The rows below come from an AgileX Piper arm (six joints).
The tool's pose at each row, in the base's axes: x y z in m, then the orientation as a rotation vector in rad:
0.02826, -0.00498, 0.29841, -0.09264, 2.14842, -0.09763
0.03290, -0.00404, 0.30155, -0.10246, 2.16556, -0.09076
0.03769, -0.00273, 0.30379, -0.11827, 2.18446, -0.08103
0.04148, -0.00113, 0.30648, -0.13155, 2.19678, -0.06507
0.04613, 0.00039, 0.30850, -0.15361, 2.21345, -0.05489
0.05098, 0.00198, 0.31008, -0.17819, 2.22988, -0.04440
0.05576, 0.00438, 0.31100, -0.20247, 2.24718, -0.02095
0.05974, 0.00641, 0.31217, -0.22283, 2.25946, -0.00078
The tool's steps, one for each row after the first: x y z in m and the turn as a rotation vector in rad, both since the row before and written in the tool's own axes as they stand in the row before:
-0.00524, 0.00047, 0.00214, -0.00973, 0.01666, -0.00432
-0.00467, 0.00088, 0.00267, -0.01410, 0.01831, -0.00750
-0.00454, 0.00111, 0.00152, -0.01715, 0.01145, -0.00343
-0.00452, 0.00099, 0.00257, -0.01640, 0.01644, -0.01173
-0.00435, 0.00099, 0.00294, -0.01742, 0.01643, -0.01337
-0.00397, 0.00175, 0.00326, -0.02656, 0.01664, -0.00848
-0.00368, 0.00135, 0.00244, -0.02237, 0.01196, -0.00703

